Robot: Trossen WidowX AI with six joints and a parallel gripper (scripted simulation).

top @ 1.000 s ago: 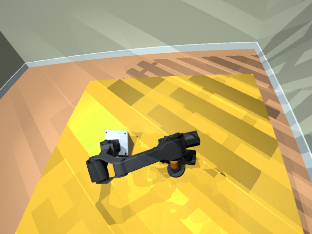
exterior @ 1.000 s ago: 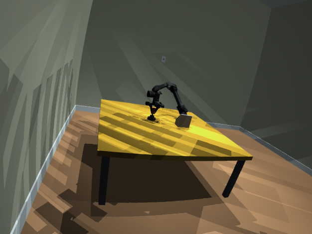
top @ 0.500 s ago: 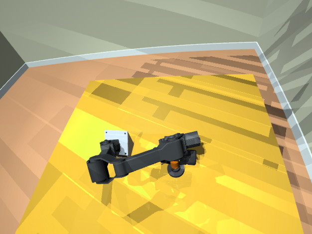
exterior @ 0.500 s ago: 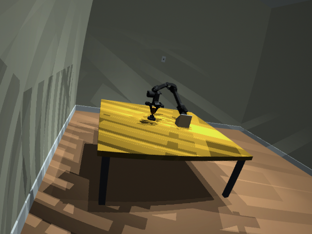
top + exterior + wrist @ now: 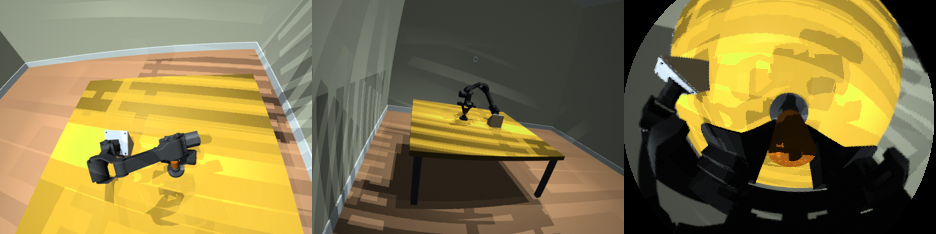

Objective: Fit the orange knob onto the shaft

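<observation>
Right now the round dark pedestal is 40 mm below my gripper tip. Also, from my gripper tip: orange knob 20 mm above.
</observation>
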